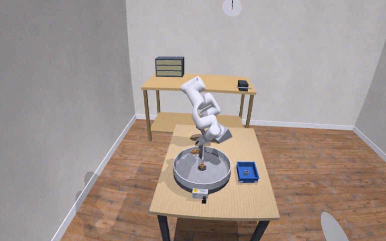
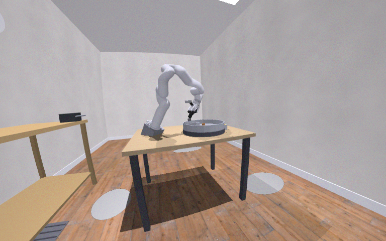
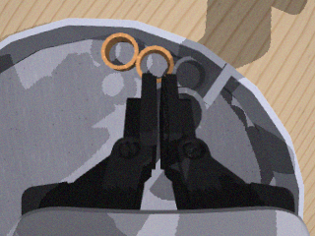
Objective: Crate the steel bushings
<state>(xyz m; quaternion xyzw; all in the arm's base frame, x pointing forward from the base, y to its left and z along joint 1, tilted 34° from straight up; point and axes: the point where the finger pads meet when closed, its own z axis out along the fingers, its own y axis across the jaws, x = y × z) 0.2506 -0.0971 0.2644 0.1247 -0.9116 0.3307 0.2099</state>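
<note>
My gripper is now 210 mm short of the blue crate, 340 mm to the right of it and 150 mm above it. Also, from my hand: grey round turning table 150 mm ahead, 120 mm below.
</note>
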